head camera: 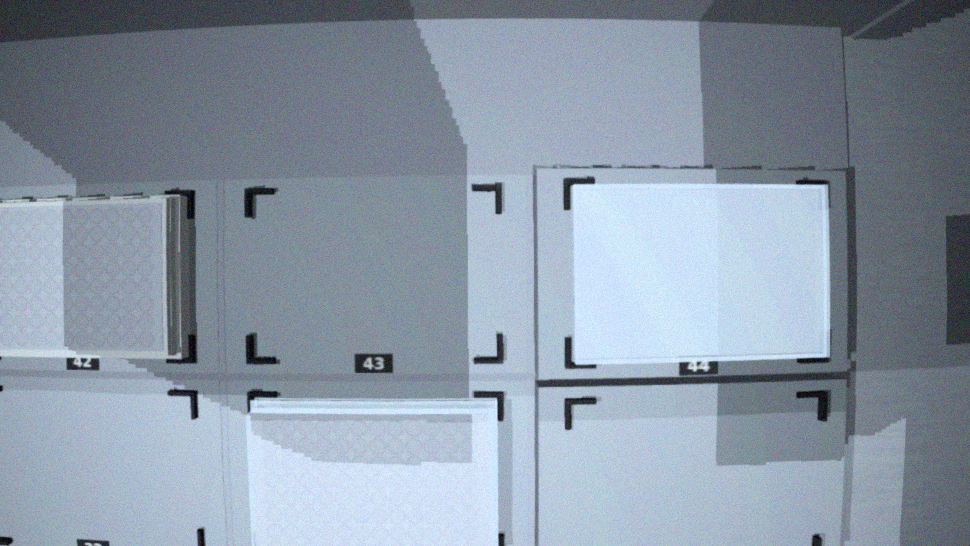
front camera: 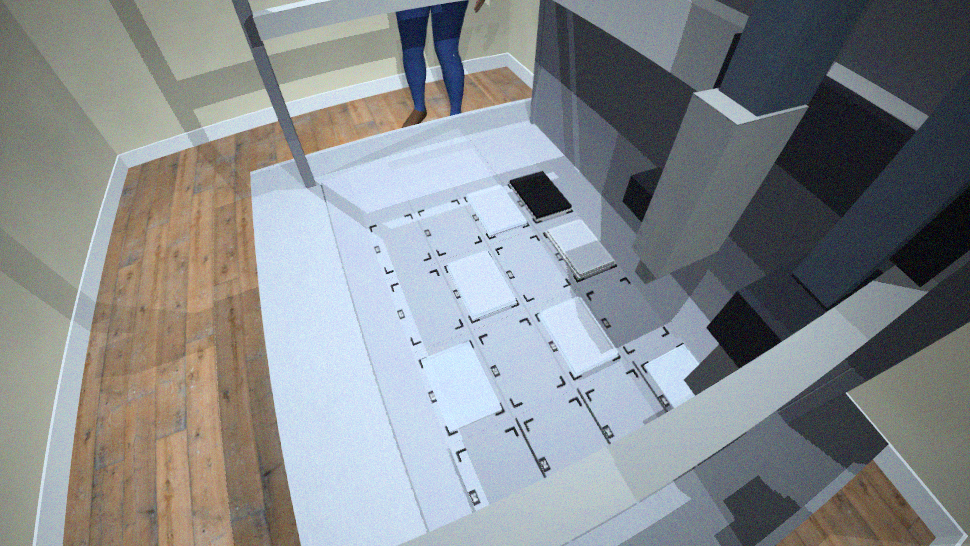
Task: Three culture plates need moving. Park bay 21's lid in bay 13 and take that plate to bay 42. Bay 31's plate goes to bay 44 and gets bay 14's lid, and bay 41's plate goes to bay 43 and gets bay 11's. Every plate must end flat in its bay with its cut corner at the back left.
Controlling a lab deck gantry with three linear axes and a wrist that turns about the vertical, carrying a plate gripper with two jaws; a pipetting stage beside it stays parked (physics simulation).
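Where they show: gripper, fingertip midpoint: (front camera: 719, 375); robot's base, origin of the base link: (front camera: 371, 227).
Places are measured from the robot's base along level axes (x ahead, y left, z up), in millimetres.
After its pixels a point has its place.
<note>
A black plate or lid (front camera: 541, 195) {x 74, y 362, z 17 mm} lies in bay 41. A white piece (front camera: 496, 211) {x 78, y 252, z 14 mm} lies in bay 31. A pale plate (front camera: 582, 248) {x 238, y 363, z 14 mm} (head camera: 88, 271) {x 246, y 367, z 14 mm} with a round well pattern and layered side lies in bay 42. Bay 43 (front camera: 627, 312) {x 391, y 367, z 0 mm} (head camera: 359, 271) {x 385, y 366, z 0 mm} is bare. A smooth white top (front camera: 668, 371) {x 520, y 350, z 23 mm} (head camera: 699, 271) {x 553, y 365, z 22 mm} lies in bay 44; what is under it is unclear. A white piece (front camera: 462, 385) {x 396, y 46, z 8 mm} lies in bay 13. Bays 11, 14 and 21 show nothing on them. A black block at the front view's right looks like my gripper's body; its jaws are hidden, and none show in the head view.
White plates stand in bay 22 (front camera: 481, 284) {x 236, y 149, z 14 mm} and bay 33 (front camera: 576, 332) {x 391, y 254, z 14 mm} (head camera: 373, 488) {x 394, y 258, z 14 mm}. A pale column (front camera: 712, 183) {x 477, y 251, z 406 mm} stands beside the deck's right. A pale front rail (front camera: 651, 461) {x 623, y 74, z 400 mm} crosses low in the front view. A person (front camera: 434, 61) stands behind the deck.
</note>
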